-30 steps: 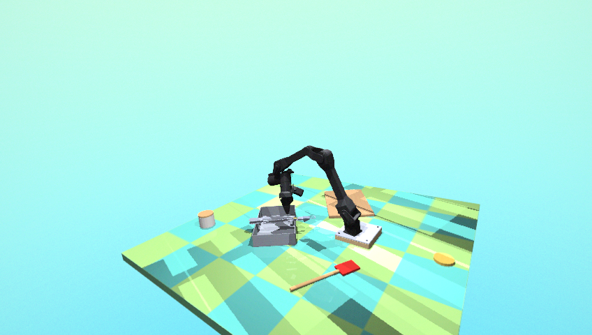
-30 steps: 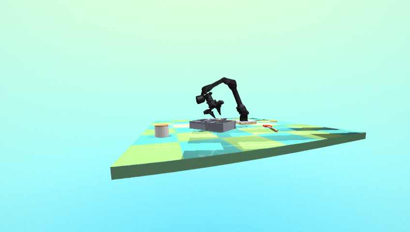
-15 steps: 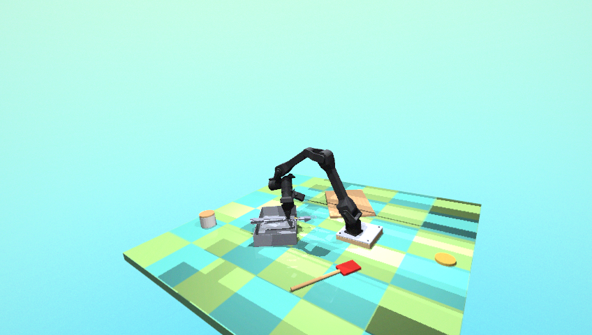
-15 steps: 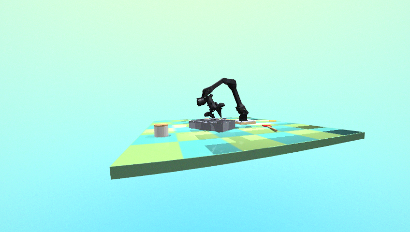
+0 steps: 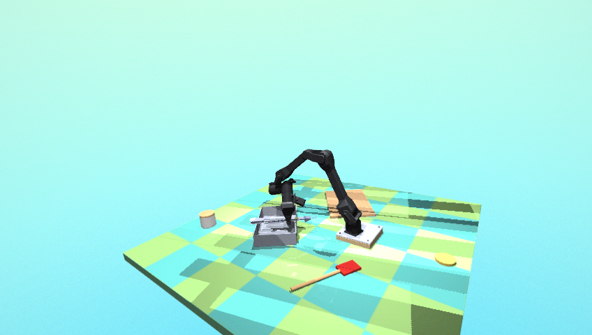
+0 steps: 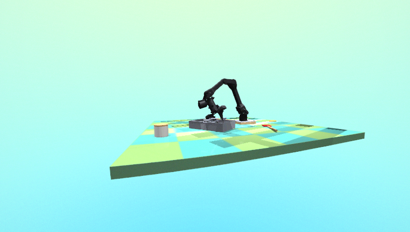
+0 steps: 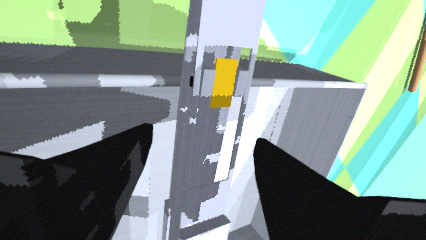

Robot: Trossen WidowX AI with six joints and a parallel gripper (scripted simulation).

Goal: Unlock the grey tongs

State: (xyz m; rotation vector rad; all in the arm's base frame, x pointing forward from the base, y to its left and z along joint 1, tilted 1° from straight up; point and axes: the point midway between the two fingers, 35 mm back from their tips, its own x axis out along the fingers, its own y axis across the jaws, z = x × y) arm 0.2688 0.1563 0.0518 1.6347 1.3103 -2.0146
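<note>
The yellow lock piece lies 2 cm behind my gripper tip, 4 cm to the right of it and 3 cm above it. Also, from my gripper tip: lidded canister: 40 cm ahead, 24 cm to the left, 1 cm below; then wooden board: 1 cm behind, 45 cm to the right, 3 cm below; then grey roasting tin: 7 cm ahead, 2 cm to the left, 1 cm below.
</note>
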